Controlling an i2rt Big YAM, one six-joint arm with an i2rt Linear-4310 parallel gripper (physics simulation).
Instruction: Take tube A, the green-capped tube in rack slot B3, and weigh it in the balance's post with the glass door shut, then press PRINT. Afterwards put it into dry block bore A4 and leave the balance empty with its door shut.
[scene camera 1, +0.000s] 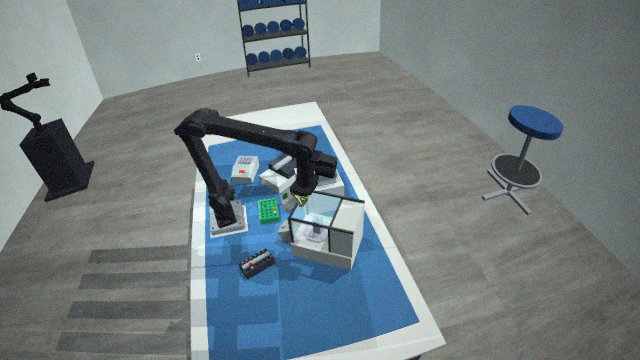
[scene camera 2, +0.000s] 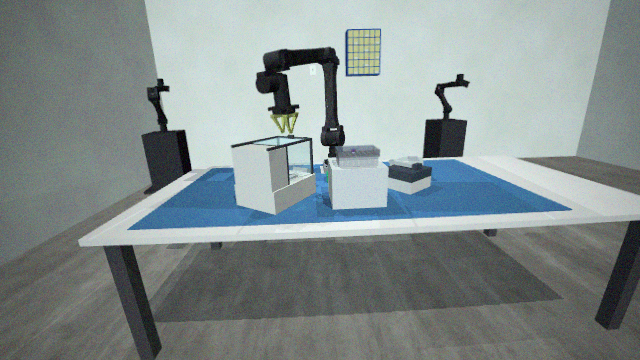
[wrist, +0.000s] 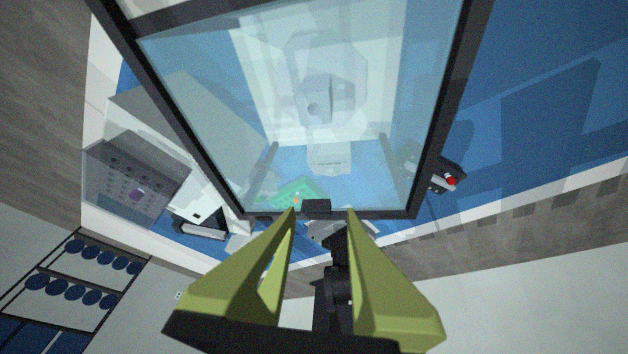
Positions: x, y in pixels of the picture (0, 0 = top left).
Labels:
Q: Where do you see my gripper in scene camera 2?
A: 287, 133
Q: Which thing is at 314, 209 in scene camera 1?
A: A sliding door.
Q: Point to my gripper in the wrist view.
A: At 320, 213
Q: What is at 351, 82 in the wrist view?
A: A sliding door.

